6 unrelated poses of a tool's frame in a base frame.
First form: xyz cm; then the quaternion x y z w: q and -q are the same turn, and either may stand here.
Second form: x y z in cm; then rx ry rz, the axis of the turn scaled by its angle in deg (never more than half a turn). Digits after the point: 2 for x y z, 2 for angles.
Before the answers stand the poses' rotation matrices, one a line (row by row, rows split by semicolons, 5 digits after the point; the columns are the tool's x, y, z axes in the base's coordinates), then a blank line. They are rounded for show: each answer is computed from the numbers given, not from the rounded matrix.
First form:
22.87, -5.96, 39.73, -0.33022, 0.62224, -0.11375, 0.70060
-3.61, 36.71, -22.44, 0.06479, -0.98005, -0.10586, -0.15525
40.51, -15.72, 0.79, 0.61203, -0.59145, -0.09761, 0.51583
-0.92, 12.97, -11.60, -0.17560, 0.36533, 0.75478, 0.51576
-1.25, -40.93, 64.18, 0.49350, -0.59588, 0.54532, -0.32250
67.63, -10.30, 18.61, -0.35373, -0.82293, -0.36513, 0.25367
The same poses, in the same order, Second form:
0.19976 -0.25156 0.94700; -0.57033 0.75603 0.32114; -0.79675 -0.60426 0.00755
-0.94340 -0.15986 0.29059; -0.09412 0.96919 0.22761; -0.31802 0.18738 -0.92938
0.28132 -0.62327 -0.72965; -0.82467 0.23178 -0.51594; 0.49069 0.74687 -0.44878
-0.40631 -0.90687 0.11177; 0.65027 -0.20105 0.73262; -0.64192 0.37035 0.67140
-0.30490 -0.23640 0.92258; -0.93987 -0.08184 -0.33158; 0.15389 -0.96820 -0.19724
-0.62106 0.76743 -0.15919; 0.39694 0.48311 0.78041; 0.67582 0.42149 -0.60467

22.87, -5.96, 39.73, -42.14, 79.40, -14.51
-3.61, 36.71, -22.44, -10.63, 160.85, 17.37
40.51, -15.72, 0.79, 84.22, -81.39, -13.43
-0.92, 12.97, -11.60, -24.17, 50.28, 103.87
-1.25, -40.93, 64.18, -74.23, 89.63, -82.02
67.63, -10.30, 18.61, -55.08, -128.13, -56.85

